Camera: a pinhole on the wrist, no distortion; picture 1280 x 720 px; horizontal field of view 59.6 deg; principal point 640.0 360.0 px. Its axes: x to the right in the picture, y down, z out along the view. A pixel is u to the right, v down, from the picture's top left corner.
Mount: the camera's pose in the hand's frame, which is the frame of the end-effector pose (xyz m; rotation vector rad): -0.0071 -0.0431 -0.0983 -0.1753 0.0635 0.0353
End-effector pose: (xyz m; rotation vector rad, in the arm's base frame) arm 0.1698 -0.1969 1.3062 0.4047 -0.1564 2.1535
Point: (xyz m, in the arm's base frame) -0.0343 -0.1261 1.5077
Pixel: outside the picture
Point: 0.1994 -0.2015 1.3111
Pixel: 468.7 386.9
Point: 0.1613 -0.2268 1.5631
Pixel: 815.5 401.0
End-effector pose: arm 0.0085 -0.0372 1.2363 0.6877 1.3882 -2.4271
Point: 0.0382 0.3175 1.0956
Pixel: behind the camera
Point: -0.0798 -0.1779 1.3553
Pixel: 638.0 112.6
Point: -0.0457 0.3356 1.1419
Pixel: behind the camera
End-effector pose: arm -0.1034 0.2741 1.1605 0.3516 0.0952 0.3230
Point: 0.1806 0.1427 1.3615
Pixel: outside the picture
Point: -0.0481 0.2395 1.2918
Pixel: 769.5 352.7
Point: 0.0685 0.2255 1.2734
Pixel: 1238.3 93.6
